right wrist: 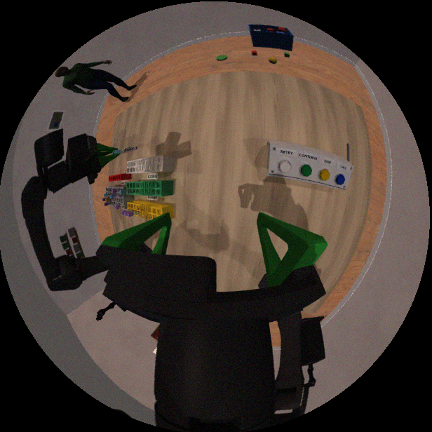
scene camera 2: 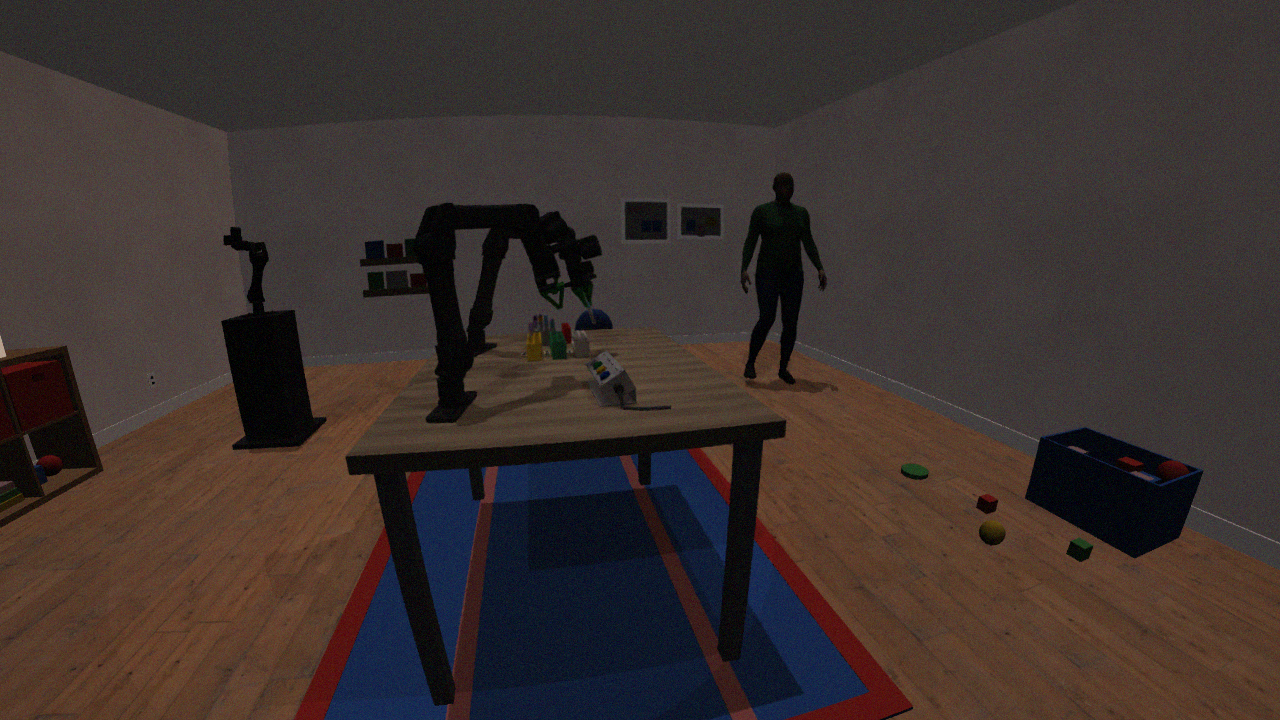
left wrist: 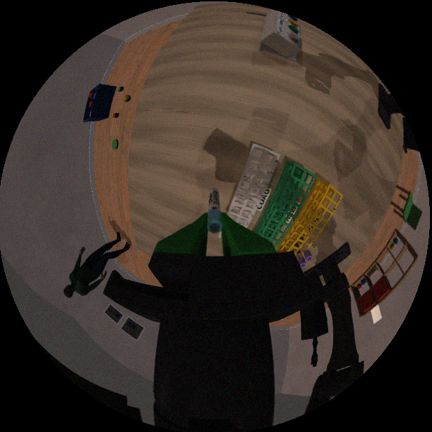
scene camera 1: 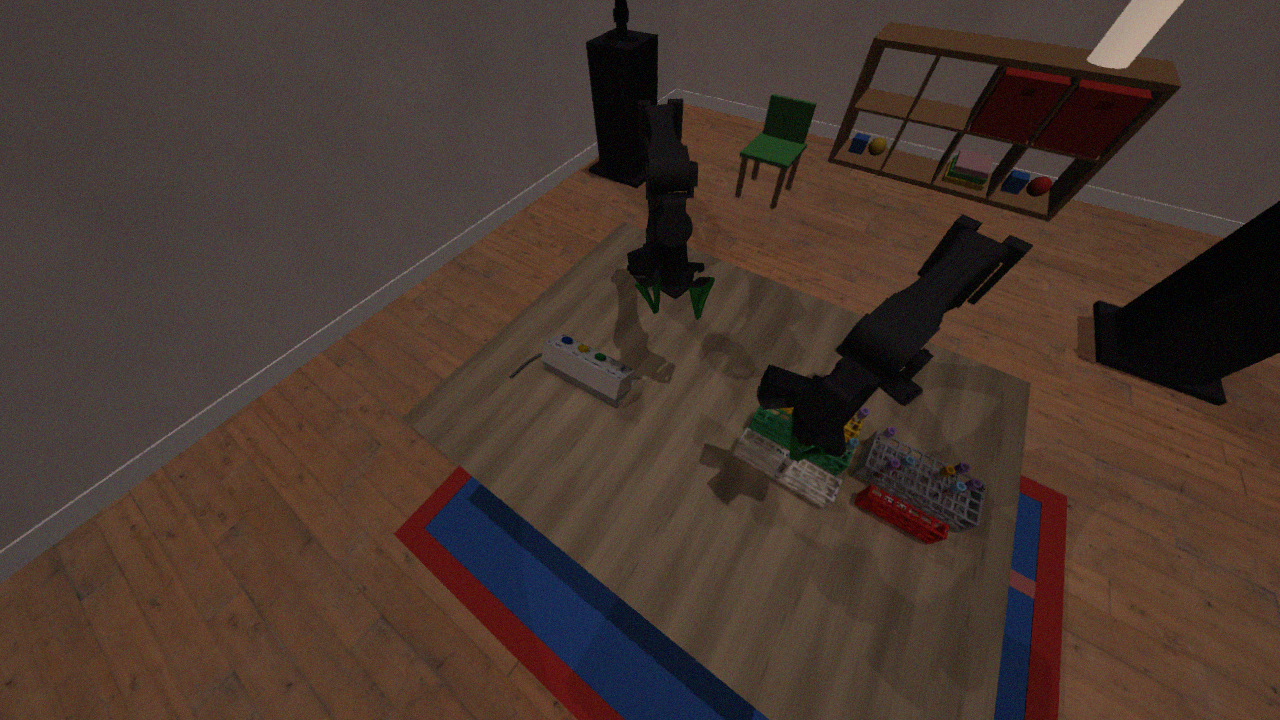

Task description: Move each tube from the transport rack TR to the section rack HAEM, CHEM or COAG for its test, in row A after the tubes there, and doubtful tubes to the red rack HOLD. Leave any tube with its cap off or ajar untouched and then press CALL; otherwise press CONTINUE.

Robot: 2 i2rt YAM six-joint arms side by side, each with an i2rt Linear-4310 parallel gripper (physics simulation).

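Frame: origin at the left arm's base, x left, y ahead, z down, level; millimetres.
Where they show: left gripper, fingertip midpoint: [scene camera 2: 588, 306] [scene camera 1: 793, 455]; right gripper, fingertip midpoint: [scene camera 2: 557, 300] [scene camera 1: 676, 315]; left arm's base, origin of the base link: [scene camera 2: 477, 351]; right arm's base, origin of the base link: [scene camera 2: 453, 407].
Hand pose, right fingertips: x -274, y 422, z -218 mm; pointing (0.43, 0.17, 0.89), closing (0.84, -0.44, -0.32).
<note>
Each offset is from my right fingertips to the top centre of the thing.
My left gripper [left wrist: 214, 217] [right wrist: 117, 152] is shut on a light-blue-capped tube [left wrist: 214, 198] [right wrist: 131, 149], held tilted above the table; its arm hides it in scene camera 1. My right gripper [scene camera 1: 675, 308] [right wrist: 213, 217] is open and empty, over the table. The white COAG rack @(dz +160, dx +323, dy -43 mm) [scene camera 1: 760, 454] [left wrist: 255, 175], green rack [left wrist: 287, 200] [right wrist: 155, 188] and yellow rack [left wrist: 312, 215] [right wrist: 152, 209] stand side by side. The grey transport rack @(dz +160, dx +486, dy -241 mm) [scene camera 1: 926, 488] holds several tubes with purple, light-blue and orange caps. The red rack @(dz +160, dx +508, dy -156 mm) [scene camera 1: 901, 514] [right wrist: 120, 177] lies beside it. Cap seating is too small to tell.
The button box @(dz +134, dx -115, dy +170 mm) [scene camera 1: 586, 371] [right wrist: 310, 167] with white, green, yellow and blue buttons stands at the left in scene camera 1, with a cable. Purple caps [left wrist: 304, 256] show by the yellow rack. A person [scene camera 2: 781, 268] stands beyond the table.
</note>
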